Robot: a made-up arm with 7 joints. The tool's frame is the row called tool. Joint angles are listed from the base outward. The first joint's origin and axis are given. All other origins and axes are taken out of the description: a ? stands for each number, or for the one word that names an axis. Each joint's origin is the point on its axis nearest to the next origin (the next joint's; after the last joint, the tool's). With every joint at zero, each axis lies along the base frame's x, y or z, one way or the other. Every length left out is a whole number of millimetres.
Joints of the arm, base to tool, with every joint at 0 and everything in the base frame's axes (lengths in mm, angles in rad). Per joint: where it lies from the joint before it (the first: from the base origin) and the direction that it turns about. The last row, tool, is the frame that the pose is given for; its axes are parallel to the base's.
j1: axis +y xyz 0 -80 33
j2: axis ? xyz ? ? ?
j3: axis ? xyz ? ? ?
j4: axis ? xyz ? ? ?
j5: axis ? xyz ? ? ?
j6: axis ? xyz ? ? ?
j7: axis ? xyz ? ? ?
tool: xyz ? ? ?
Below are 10 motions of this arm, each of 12 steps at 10 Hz.
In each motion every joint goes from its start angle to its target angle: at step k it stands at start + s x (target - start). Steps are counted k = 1, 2, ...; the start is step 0. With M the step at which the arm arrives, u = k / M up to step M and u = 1 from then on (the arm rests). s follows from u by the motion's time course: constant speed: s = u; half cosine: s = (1 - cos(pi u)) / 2; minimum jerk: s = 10 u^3 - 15 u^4 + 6 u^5.
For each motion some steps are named. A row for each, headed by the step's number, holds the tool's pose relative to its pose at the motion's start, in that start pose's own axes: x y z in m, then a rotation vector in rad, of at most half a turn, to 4 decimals.
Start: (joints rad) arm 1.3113 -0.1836 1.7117 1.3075 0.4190 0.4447 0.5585
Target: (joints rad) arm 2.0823 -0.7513 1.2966 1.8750 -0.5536 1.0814 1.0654
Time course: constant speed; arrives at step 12
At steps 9, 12:
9: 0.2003 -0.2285 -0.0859 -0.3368 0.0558 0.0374
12: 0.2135 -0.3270 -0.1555 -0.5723 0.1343 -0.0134

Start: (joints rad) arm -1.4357 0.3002 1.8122 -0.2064 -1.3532 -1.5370 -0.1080
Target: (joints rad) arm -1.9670 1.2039 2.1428 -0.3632 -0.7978 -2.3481 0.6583
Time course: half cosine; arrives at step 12
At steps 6, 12:
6: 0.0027 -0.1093 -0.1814 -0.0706 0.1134 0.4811
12: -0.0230 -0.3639 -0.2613 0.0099 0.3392 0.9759

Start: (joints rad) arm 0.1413 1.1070 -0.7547 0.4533 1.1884 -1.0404 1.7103
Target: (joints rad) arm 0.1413 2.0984 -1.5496 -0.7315 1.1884 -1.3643 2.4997
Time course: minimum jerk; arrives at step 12
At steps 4, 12:
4: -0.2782 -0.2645 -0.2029 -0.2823 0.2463 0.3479
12: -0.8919 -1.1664 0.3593 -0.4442 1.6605 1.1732

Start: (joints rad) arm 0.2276 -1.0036 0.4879 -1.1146 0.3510 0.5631 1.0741
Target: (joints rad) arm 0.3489 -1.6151 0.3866 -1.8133 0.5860 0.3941 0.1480
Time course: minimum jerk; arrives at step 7
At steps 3, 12:
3: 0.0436 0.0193 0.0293 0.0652 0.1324 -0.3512
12: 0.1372 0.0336 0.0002 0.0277 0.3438 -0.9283

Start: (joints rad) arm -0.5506 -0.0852 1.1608 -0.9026 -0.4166 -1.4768 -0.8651
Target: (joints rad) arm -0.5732 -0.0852 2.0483 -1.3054 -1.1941 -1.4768 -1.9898
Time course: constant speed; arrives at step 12
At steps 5, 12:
5: -0.0015 -0.0683 0.0837 -0.1127 -0.2267 -0.3812
12: -0.0793 -0.1758 0.1305 -0.0175 -0.5711 -1.0850

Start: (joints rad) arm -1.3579 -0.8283 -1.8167 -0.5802 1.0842 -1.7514 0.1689
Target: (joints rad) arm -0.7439 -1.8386 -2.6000 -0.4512 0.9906 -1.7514 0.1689
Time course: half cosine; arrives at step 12
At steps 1, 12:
1: -0.0181 0.0060 0.0150 0.0010 0.0266 -0.0129
12: -0.1927 0.1995 1.1936 0.1411 1.5034 -0.3679

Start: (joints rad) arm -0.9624 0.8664 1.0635 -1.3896 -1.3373 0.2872 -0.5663
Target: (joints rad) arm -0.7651 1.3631 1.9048 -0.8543 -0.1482 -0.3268 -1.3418
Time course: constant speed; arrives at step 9
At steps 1, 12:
1: -0.0807 0.1304 0.0242 0.0212 -0.0068 -0.2953
12: 0.2184 0.8662 0.1514 1.3076 -0.4553 -2.1593

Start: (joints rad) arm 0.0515 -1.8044 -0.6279 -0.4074 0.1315 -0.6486 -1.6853
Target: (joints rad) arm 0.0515 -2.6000 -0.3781 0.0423 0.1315 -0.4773 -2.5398
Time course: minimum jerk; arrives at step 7
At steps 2, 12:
2: -0.0157 -0.0180 0.0458 -0.0241 0.1388 -0.0631
12: 0.0363 -0.1219 0.3106 -0.5591 0.8350 -0.4086

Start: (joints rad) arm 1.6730 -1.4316 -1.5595 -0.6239 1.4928 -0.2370 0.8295
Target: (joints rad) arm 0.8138 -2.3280 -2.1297 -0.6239 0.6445 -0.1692 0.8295
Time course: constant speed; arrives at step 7
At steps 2, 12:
2: -0.3135 -0.3205 -0.0248 -0.1428 -0.0473 0.5717
12: -0.2317 -1.1790 0.2654 -0.9853 0.2909 1.8341

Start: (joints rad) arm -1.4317 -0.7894 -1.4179 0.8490 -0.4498 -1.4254 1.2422
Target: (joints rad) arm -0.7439 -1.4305 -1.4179 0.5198 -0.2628 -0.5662 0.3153
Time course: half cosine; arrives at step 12
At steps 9, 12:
9: 0.0614 0.1975 0.0747 -0.0395 0.3090 -1.0943
12: 0.0683 0.2207 0.0926 -0.0518 0.3815 -1.2253

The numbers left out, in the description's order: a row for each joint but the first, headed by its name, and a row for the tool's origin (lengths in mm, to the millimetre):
j2: axis -x, xyz 46 0 -349
j3: axis -y, xyz 0 220 -99
j4: axis +x, xyz 429 0 182
j5: axis -z, xyz 0 67 7
j6: axis -x, xyz -620 27 0
j7: axis +z, xyz 0 -86 -200
tool: xyz -107 77 0

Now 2 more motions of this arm.
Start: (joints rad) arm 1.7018 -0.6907 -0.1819 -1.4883 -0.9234 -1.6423 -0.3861
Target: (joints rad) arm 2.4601 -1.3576 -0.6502 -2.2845 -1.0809 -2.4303 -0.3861
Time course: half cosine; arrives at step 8
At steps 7, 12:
7: 0.2525 0.0750 0.3933 0.4043 1.1947 -0.4039
12: 0.2679 0.0750 0.3981 0.4147 1.2300 -0.4186

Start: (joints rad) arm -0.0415 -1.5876 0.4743 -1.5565 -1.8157 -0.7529 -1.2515
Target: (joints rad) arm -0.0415 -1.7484 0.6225 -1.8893 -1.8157 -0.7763 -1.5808
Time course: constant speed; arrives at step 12
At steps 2, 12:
2: -0.0216 0.0004 -0.0059 0.0037 0.0240 -0.0917
12: -0.1099 0.0062 -0.0336 0.0016 0.1764 -0.5379

